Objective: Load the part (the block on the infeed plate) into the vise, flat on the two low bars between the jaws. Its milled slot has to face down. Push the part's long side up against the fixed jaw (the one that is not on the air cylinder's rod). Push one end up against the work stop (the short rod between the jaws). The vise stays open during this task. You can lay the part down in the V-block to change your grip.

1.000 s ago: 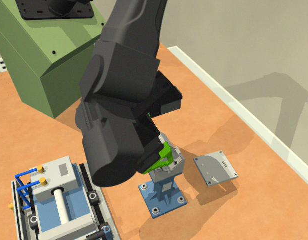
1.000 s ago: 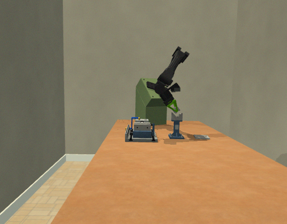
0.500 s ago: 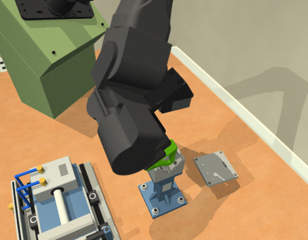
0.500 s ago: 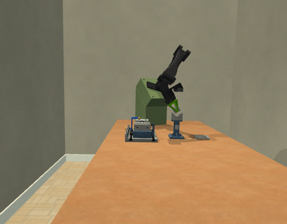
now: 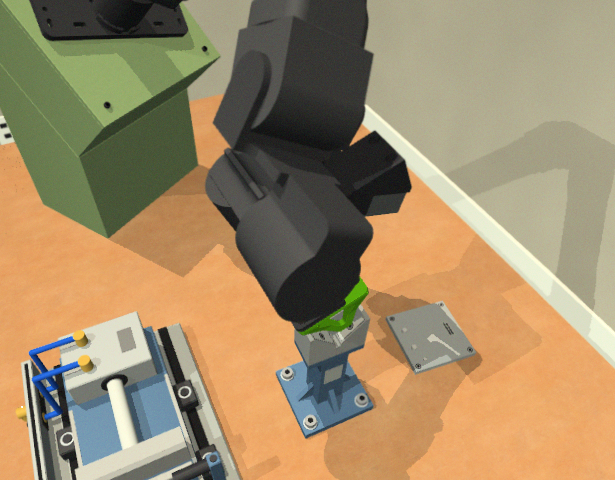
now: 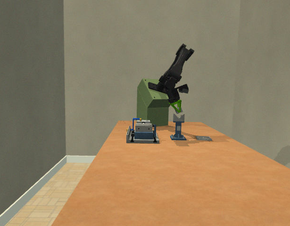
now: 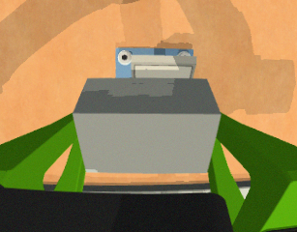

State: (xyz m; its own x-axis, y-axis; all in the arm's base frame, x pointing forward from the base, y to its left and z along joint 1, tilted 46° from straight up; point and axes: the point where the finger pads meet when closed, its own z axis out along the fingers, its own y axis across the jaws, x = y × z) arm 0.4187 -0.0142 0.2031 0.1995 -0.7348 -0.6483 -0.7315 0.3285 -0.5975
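My hand is right at the grey part. Also, from my hand: moving jaw (220 mm to the right, 100 mm below, 20 mm ahead); then work stop (180 mm to the right, 90 mm below, 50 mm ahead); then white cylinder rod (220 mm to the right, 100 mm below, 40 mm behind).
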